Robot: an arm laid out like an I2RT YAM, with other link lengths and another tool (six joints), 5 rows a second.
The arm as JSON. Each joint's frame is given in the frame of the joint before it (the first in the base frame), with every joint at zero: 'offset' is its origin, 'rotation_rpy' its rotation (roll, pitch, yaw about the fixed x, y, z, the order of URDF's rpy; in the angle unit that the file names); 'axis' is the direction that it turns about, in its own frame. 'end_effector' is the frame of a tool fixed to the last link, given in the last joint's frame.
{
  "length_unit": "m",
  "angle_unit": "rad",
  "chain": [
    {
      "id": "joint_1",
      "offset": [
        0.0,
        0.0,
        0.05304
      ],
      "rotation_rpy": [
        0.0,
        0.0,
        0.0
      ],
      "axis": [
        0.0,
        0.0,
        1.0
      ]
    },
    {
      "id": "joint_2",
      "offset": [
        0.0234,
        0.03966,
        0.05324
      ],
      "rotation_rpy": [
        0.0,
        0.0,
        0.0
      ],
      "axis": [
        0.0,
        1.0,
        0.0
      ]
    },
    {
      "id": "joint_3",
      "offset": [
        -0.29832,
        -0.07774,
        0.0
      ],
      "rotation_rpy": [
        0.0,
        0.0,
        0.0
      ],
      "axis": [
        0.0,
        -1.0,
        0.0
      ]
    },
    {
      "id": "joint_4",
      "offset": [
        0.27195,
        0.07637,
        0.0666
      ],
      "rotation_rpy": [
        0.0,
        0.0,
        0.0
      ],
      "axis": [
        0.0,
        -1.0,
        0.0
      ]
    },
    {
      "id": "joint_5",
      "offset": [
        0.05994,
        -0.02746,
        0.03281
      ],
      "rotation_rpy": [
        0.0,
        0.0,
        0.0
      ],
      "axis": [
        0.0,
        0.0,
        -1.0
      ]
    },
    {
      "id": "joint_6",
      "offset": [
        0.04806,
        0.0,
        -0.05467
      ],
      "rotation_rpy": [
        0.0,
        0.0,
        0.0
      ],
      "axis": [
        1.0,
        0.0,
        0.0
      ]
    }
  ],
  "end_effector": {
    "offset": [
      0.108,
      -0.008,
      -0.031
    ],
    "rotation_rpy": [
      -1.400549,
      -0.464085,
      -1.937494
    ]
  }
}
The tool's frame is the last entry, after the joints.
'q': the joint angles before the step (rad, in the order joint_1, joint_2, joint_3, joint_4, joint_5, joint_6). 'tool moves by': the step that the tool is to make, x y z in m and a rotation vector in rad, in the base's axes. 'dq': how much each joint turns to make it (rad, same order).
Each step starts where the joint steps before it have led.
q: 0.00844, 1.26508, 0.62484, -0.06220, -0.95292, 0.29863
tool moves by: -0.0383, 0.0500, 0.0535, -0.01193, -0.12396, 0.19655
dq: 0.21215, -0.13990, 0.09113, -0.12503, 0.02790, -0.01932
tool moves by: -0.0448, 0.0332, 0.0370, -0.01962, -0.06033, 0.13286
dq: 0.20083, -0.09409, 0.08280, -0.11995, 0.07748, 0.00759
